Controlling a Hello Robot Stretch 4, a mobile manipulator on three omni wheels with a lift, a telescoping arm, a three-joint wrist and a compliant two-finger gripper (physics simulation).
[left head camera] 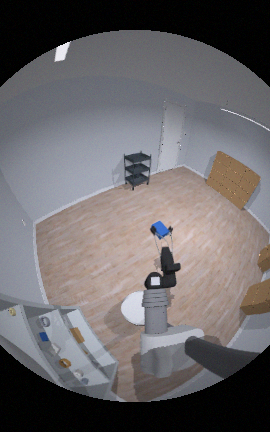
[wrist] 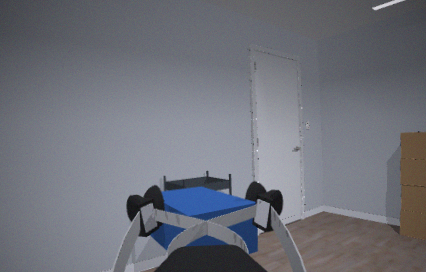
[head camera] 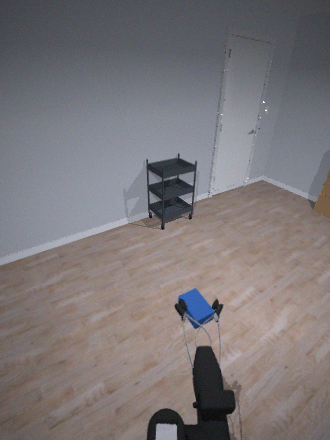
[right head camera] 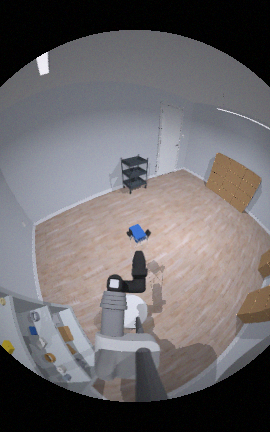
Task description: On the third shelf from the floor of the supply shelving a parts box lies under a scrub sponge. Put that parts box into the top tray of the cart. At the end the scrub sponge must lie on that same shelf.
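Places are measured from the robot's base along level axes (x ahead, y left, z up), in centimetres.
Pixels of known places: gripper, between the fingertips: (left head camera: pixel 160 225) (wrist: pixel 206 199) (head camera: pixel 198 300) (right head camera: pixel 138 229); robot's base, origin of its link: (left head camera: pixel 139 306) (right head camera: pixel 128 310).
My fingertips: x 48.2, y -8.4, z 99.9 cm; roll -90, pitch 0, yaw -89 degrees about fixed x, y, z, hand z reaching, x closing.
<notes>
Ahead of a thing's pixels: the offset from my fingertips to its middle. "pt": to the spot under its first point.
My gripper (head camera: pixel 199 307) (left head camera: pixel 162 230) (right head camera: pixel 138 233) (wrist: pixel 206 199) is shut on the blue parts box {dx -1.6, dy +0.8, dz -1.4 cm} (head camera: pixel 197 302) (left head camera: pixel 160 228) (right head camera: pixel 137 232) (wrist: pixel 207 198), which sits tilted between the two fingertips, high above the floor. The dark three-tray cart (head camera: pixel 162 197) (left head camera: pixel 137 157) (right head camera: pixel 135 161) (wrist: pixel 220 185) stands by the far wall, beyond the gripper and apart from it. In the wrist view the box hides most of the cart below its top tray. The yellow scrub sponge (right head camera: pixel 7 346) lies on a shelf of the supply shelving (right head camera: pixel 77 320) (left head camera: pixel 95 325) at the lower left.
A white door (head camera: pixel 242 115) (left head camera: pixel 172 135) (right head camera: pixel 170 140) (wrist: pixel 277 135) is right of the cart. Stacked cardboard boxes (left head camera: pixel 232 177) (right head camera: pixel 232 181) (wrist: pixel 414 185) stand by the right wall. More cardboard boxes {pt dx -81.5, dy -157.9, dz -69.0 cm} (left head camera: pixel 257 296) (right head camera: pixel 255 305) are at the lower right. Wooden floor lies between gripper and cart.
</notes>
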